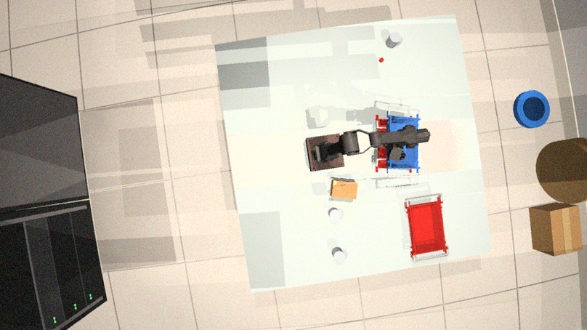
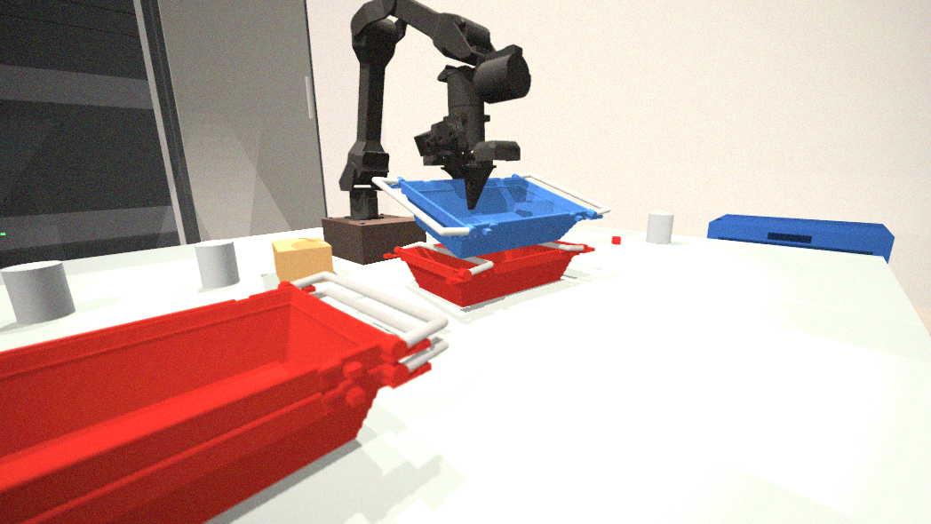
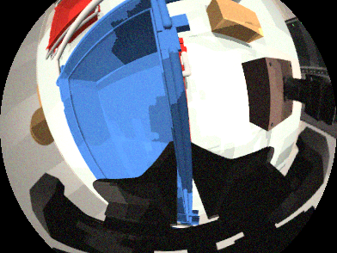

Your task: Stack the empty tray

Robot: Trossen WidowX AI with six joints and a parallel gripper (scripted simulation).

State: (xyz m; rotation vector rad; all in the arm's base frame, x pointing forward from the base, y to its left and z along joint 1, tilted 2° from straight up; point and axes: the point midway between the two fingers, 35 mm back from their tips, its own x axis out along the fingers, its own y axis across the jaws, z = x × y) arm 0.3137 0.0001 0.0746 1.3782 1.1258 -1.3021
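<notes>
The blue tray is 7 cm ahead of my gripper tip, 1 cm to the right of it and 1 cm above it. From my gripper tip the other things lie so: tan block (23 cm behind, 19 cm to the right, 8 cm below); red cube (43 cm to the left, 11 cm below, 9 cm ahead).
</notes>
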